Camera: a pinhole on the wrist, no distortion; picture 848 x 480 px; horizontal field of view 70.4 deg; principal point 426.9 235.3 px. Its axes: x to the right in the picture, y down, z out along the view. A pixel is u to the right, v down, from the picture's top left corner.
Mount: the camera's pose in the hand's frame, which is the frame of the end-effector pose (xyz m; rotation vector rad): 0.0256 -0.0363 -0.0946 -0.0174 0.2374 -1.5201
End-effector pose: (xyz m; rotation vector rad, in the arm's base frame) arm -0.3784 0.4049 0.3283 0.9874 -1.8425 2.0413
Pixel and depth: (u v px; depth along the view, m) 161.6 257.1 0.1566
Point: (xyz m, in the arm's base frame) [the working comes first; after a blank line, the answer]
In the camera's frame: -0.0691 0.0057 0.1566

-0.4037 0.3244 0.3518
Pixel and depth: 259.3 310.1 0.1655
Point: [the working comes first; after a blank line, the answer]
In the camera's frame: -0.0461 0.0206 0.1655

-0.4021 0.3214 0.3804
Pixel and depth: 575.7 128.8 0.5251
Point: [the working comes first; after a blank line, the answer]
In the camera's frame: 0.1300 -0.0930 0.5251

-0.1221 0.0528 0.5310
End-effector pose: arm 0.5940 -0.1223 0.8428 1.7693 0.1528 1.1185
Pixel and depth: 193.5 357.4 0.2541
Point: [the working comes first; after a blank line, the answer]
In the camera's frame: -0.0987 0.0516 0.2541

0.7661 -0.1801 0.9244
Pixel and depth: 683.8 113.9 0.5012
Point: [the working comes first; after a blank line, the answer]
In the camera's frame: 0.2142 -0.1012 0.5012

1.0021 -0.2089 0.5698
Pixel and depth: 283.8 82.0 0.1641
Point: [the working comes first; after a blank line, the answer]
In the camera's frame: -0.0391 -0.0419 0.1641

0.6655 -0.1578 0.8255
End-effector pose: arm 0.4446 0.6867 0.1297 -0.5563 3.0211 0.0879
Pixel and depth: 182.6 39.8 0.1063
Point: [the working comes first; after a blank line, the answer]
In the camera's frame: -0.0432 -0.0346 0.1063

0.4422 0.6761 0.1078
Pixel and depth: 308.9 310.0 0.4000
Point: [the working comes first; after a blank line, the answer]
In the camera's frame: -0.0785 0.0497 0.4000

0.3366 0.6487 -0.1798
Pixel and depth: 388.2 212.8 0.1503
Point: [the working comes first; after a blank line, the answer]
In the camera's frame: -0.0097 -0.0056 0.1503

0.4232 0.6304 0.0699
